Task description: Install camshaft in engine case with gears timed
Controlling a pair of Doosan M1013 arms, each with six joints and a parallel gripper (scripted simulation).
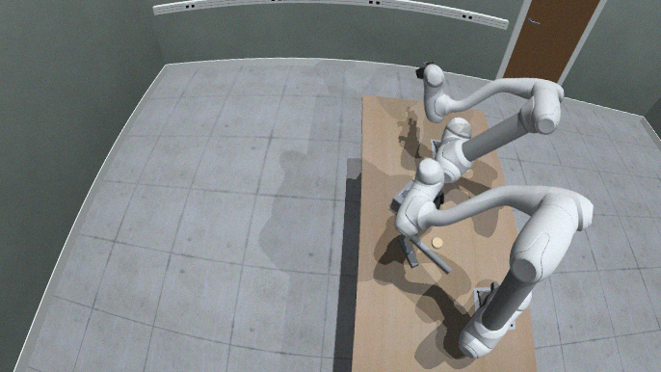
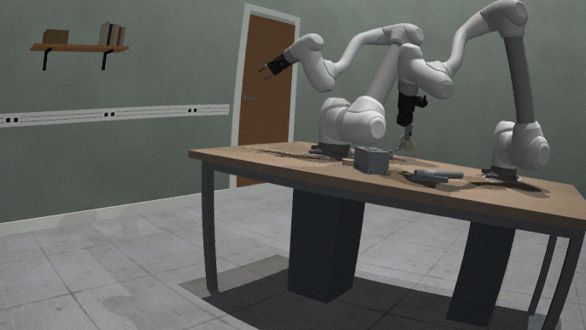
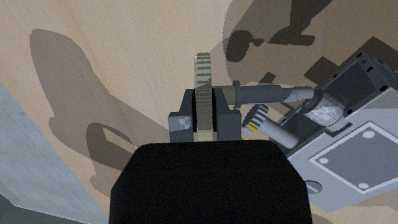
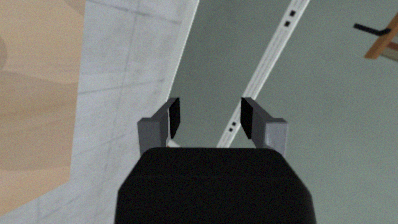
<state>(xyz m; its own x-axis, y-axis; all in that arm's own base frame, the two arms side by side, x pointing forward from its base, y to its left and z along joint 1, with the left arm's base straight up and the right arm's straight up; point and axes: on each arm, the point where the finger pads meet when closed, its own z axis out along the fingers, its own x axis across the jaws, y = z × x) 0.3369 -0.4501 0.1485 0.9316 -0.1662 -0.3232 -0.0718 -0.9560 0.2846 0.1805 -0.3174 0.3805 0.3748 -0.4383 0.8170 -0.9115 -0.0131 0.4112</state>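
Note:
My left hand is 90 mm above the crank gear, 70 mm to the left of it and 10 mm short of it. The rest, counted from my left hand: pale wooden piece (260 mm to the right, 140 mm below); then flat grey bar (140 mm to the left, 140 mm below, 140 mm ahead).

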